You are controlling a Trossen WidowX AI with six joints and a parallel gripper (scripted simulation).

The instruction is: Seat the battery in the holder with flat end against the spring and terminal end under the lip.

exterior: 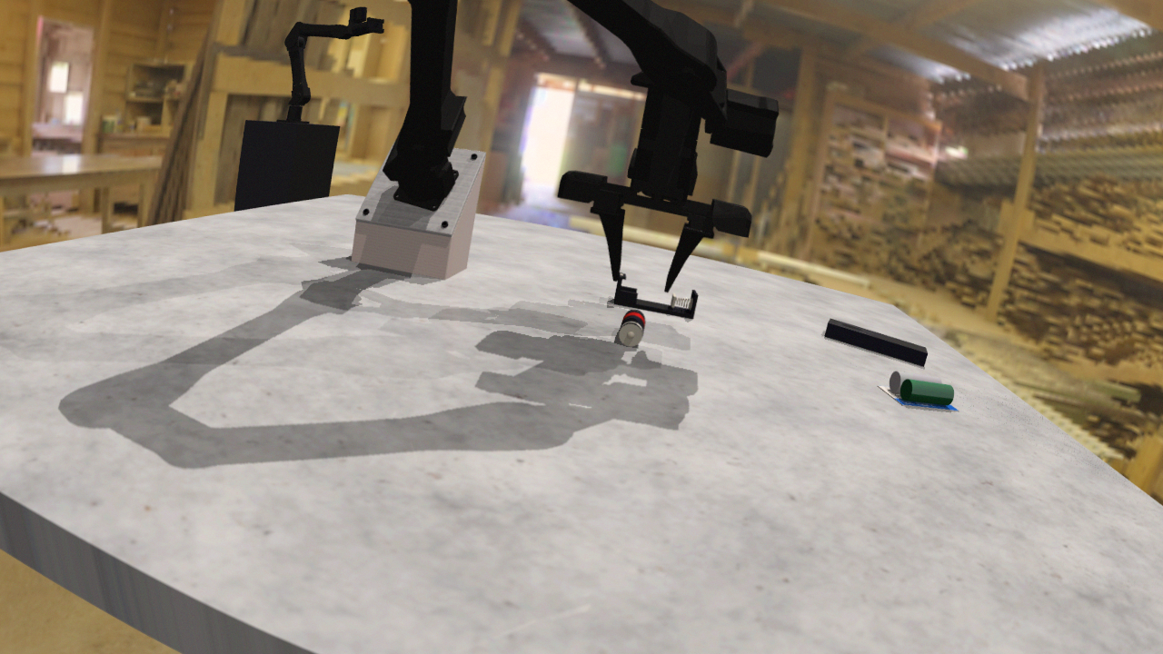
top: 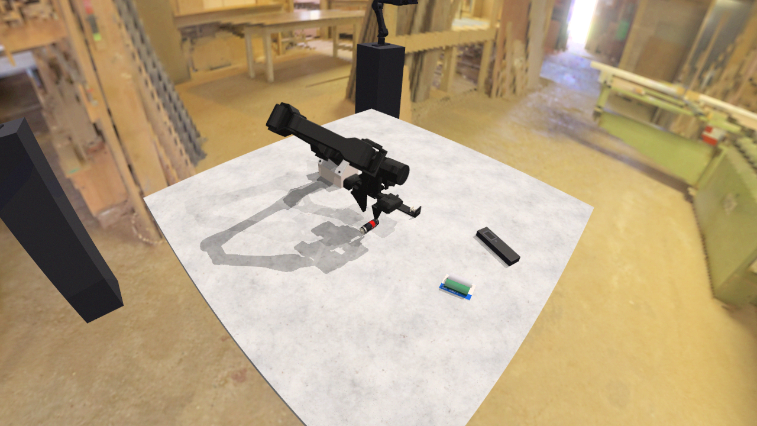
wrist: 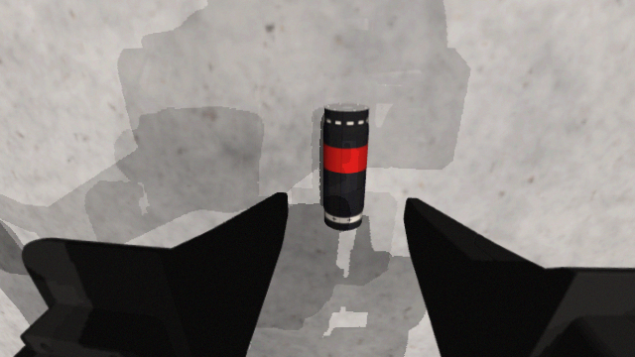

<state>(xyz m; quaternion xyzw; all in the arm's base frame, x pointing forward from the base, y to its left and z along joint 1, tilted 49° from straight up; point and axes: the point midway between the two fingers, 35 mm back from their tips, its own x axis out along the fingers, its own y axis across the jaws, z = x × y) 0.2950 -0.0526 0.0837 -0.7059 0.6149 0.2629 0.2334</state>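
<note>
Right now my gripper tip is 4 cm above the battery. Also, from my gripper tip: grey metal contact (2 cm ahead, 17 cm to the left, 4 cm below); black bar-shaped device (32 cm ahead, 25 cm to the left, 4 cm below).
</note>
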